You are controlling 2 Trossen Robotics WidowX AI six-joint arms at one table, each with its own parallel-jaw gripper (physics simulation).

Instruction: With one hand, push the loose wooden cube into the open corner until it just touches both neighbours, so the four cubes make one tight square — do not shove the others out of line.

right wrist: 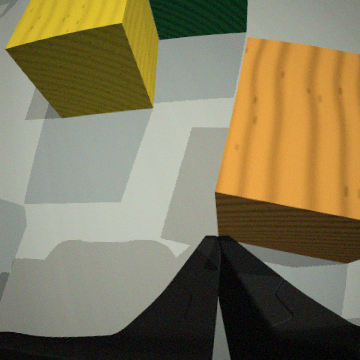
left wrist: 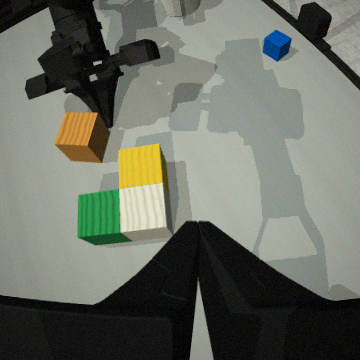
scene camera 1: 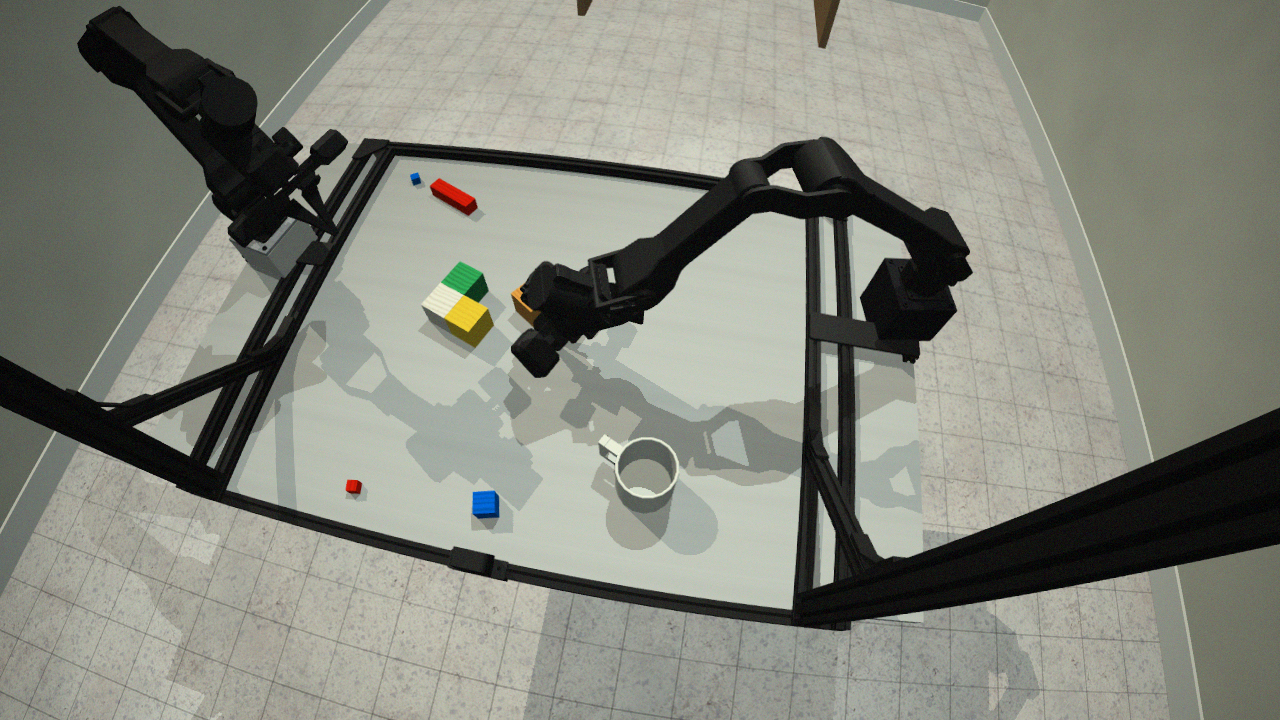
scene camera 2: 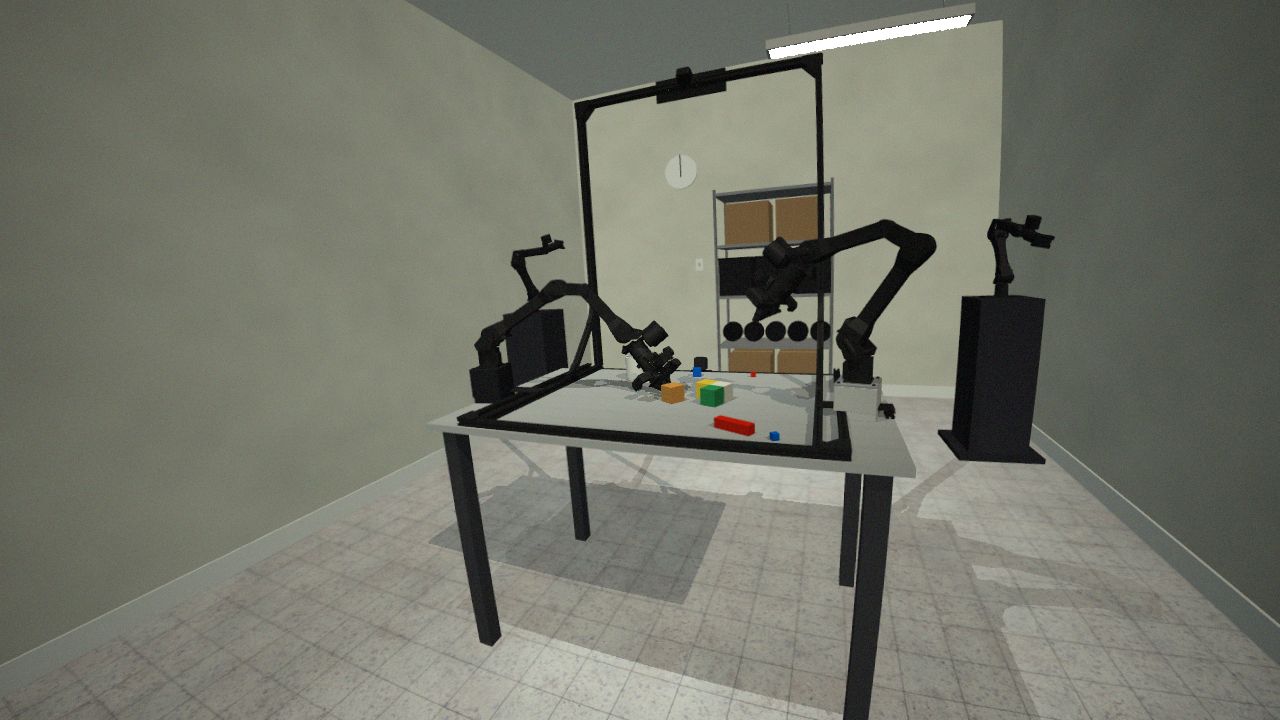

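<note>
The loose orange cube (scene camera 1: 524,305) (scene camera 2: 672,393) (left wrist: 80,132) (right wrist: 295,135) sits apart from the others, slightly turned. The yellow cube (scene camera 1: 469,317) (left wrist: 140,166) (right wrist: 75,65), white cube (scene camera 1: 441,302) (left wrist: 143,207) and green cube (scene camera 1: 464,279) (scene camera 2: 711,395) (left wrist: 99,212) (right wrist: 205,15) form an L, its open corner toward the orange cube. My right gripper (left wrist: 109,127) (right wrist: 215,246) is shut and empty, its tips low by the orange cube's near left corner; contact is unclear. In scene camera 1 its wrist hides part of that cube. My left gripper (scene camera 2: 758,317) (left wrist: 196,232) is shut and empty, high above the table.
A white mug (scene camera 1: 646,470), a blue cube (scene camera 1: 485,504) (left wrist: 277,45) and a small red cube (scene camera 1: 353,486) stand at the bottom in scene camera 1. A red bar (scene camera 1: 452,196) (scene camera 2: 733,425) and a tiny blue cube (scene camera 1: 415,179) (scene camera 2: 774,436) lie at its top left. A black frame borders the table.
</note>
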